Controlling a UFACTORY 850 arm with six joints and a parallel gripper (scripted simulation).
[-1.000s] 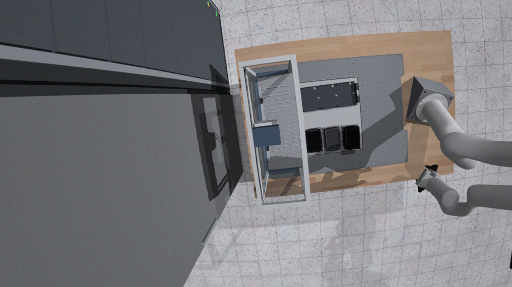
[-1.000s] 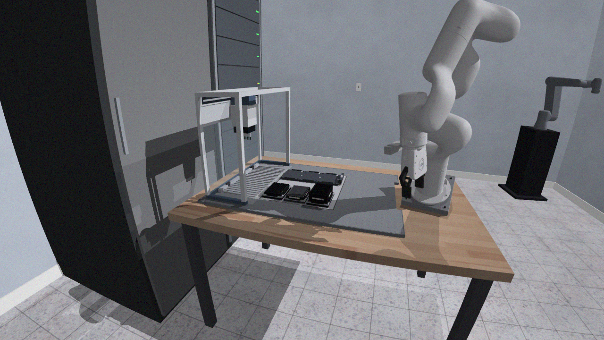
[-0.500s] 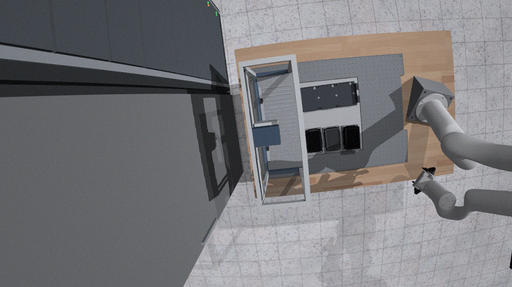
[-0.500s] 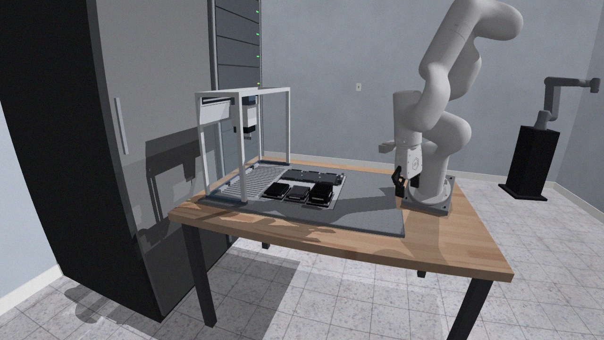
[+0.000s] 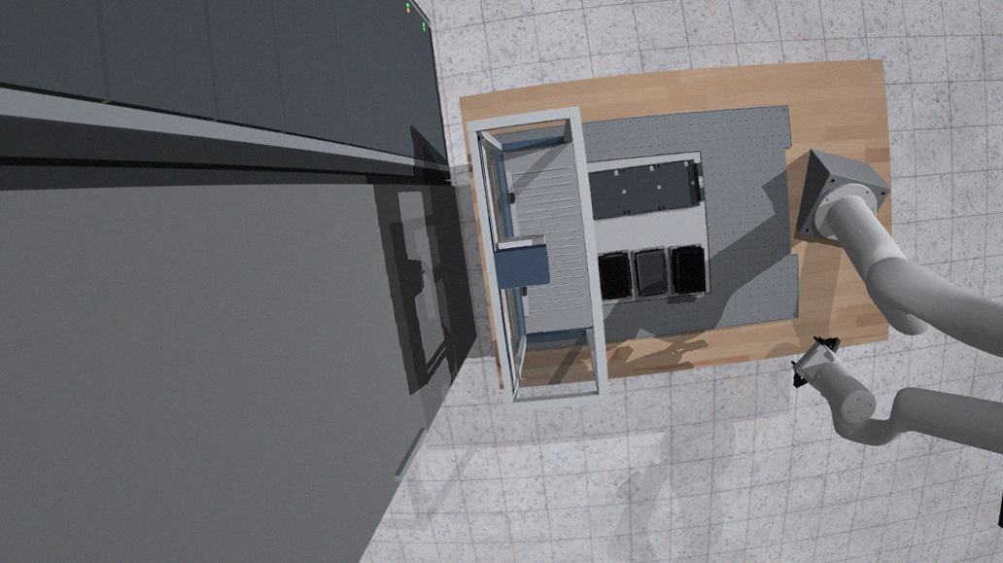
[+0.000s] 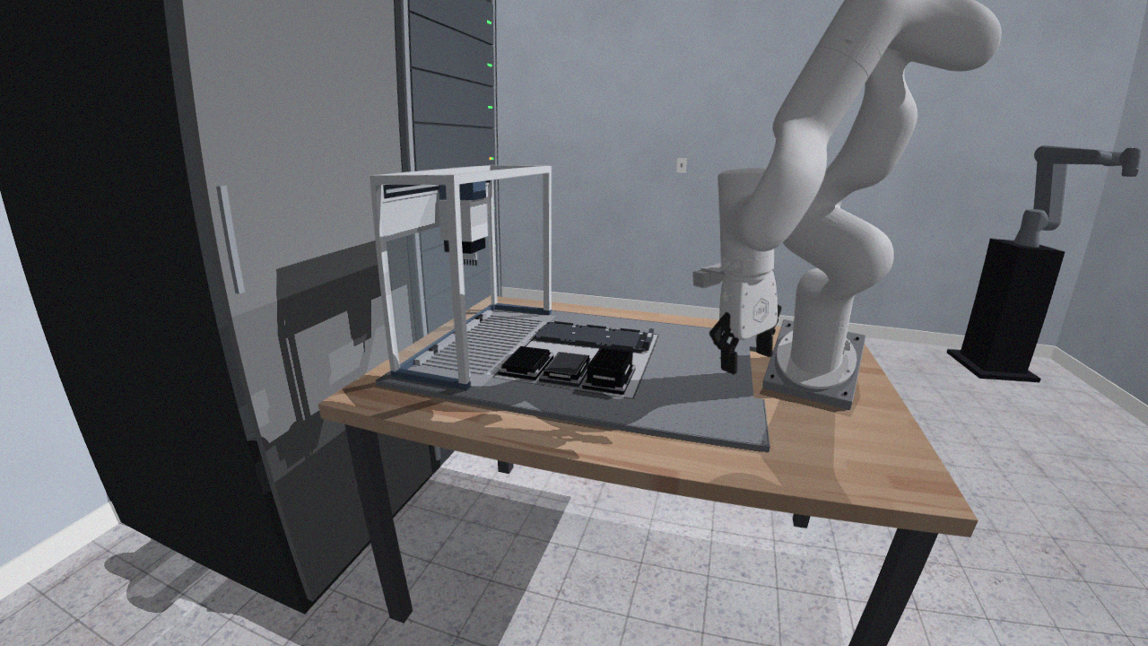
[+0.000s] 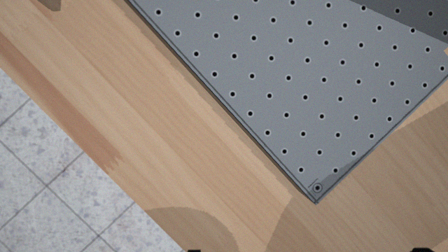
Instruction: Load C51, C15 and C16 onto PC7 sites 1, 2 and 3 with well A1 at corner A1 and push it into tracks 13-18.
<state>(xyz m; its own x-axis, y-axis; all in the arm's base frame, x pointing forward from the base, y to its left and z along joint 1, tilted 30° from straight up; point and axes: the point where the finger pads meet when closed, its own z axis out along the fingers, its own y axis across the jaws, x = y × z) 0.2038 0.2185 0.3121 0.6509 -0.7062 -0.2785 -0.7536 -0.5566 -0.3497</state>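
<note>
The nest S2 is 370 mm ahead of my hand, 280 mm to the right of it and 190 mm below it. Also, from my hand: plate carrier PC7: 340 mm ahead, 520 mm to the right, 180 mm below; plate C15: 480 mm ahead, 300 mm to the right, 170 mm below; frame post: 590 mm ahead, 150 mm to the right, 50 mm above.
</note>
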